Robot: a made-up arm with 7 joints.
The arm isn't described. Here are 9 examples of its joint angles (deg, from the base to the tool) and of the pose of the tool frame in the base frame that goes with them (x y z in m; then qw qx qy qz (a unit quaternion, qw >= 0)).
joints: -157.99 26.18 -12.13 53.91 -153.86 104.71 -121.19
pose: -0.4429 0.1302 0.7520 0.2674 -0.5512 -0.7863 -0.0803
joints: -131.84 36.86 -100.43 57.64 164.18 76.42 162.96
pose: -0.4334 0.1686 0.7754 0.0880 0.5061 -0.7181 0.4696
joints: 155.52 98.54 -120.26 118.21 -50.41 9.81 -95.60
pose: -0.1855 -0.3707 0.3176 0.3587 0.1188 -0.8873 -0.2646
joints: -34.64 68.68 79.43 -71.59 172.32 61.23 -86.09
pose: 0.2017 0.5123 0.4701 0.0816 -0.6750 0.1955 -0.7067
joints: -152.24 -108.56 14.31 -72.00 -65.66 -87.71 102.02
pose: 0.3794 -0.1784 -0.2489 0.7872 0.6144 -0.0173 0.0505
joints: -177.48 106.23 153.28 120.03 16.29 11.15 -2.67
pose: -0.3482 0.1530 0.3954 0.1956 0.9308 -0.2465 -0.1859
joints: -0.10 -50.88 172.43 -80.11 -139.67 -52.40 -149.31
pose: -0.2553 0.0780 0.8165 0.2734 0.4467 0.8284 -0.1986
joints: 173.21 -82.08 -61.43 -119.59 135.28 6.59 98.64
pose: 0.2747 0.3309 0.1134 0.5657 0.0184 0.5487 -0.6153
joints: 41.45 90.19 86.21 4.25 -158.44 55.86 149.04
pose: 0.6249 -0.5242 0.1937 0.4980 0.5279 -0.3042 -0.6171
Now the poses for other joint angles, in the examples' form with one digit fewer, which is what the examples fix.
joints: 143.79 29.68 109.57 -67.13 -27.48 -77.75 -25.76
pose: -0.086 -0.423 0.645 0.507 0.331 -0.375 -0.702
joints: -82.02 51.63 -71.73 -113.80 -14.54 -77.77 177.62
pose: 0.285 0.160 0.428 0.294 0.001 0.301 0.907
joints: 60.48 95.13 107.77 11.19 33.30 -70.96 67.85
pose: 0.371 -0.703 0.109 0.932 -0.021 -0.352 -0.086
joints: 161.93 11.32 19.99 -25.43 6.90 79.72 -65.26
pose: -0.088 -0.018 0.989 0.437 -0.395 0.747 -0.307
